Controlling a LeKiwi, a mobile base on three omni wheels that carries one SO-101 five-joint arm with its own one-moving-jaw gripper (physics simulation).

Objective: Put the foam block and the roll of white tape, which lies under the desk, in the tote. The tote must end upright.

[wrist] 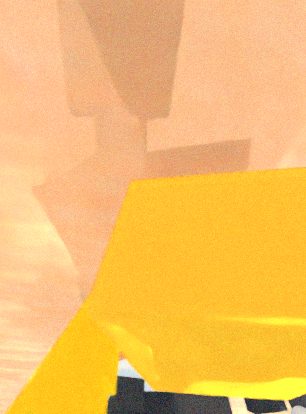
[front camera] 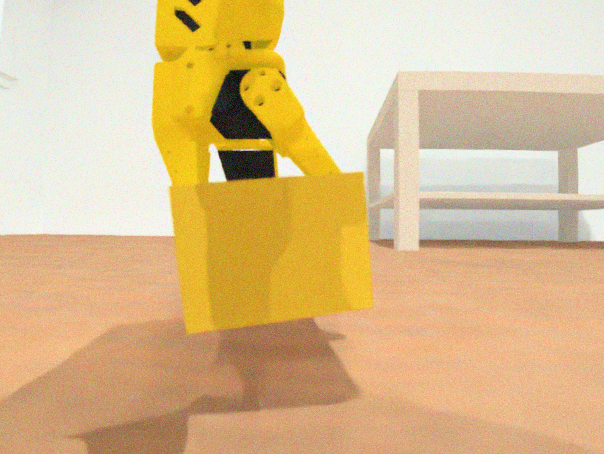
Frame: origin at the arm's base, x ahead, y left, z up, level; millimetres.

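Where they show: hand, its tool point: (wrist: 137,261).
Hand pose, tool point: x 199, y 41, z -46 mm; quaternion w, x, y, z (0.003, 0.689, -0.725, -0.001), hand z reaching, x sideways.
Each offset is from my tool point to the top centre of the thing. "*": to the spot under its first point. Level surfaces: height alone.
The yellow foam block @[31 mm right, 17 mm back, 35 mm up] (front camera: 280,250) (wrist: 200,250) is held off the floor in the front view, slightly tilted, with its shadow below it. My gripper (front camera: 257,192) is shut on it, with one jaw at its left side and the other towards its right; the jaw tips are hidden behind the block. In the wrist view the block fills the lower right, with one jaw along its lower left side and the other hidden. The roll of white tape and the tote do not show in either view.
A pale wooden table @[* 324 mm right, 527 mm ahead, 141 mm up] (front camera: 406,175) with a lower shelf (front camera: 500,201) stands at the right in the front view, near the white wall (front camera: 75,150); I cannot tell if it is the desk. The wooden floor @[44 mm down] (front camera: 475,350) (wrist: 240,75) carries shadows of the arm and block.
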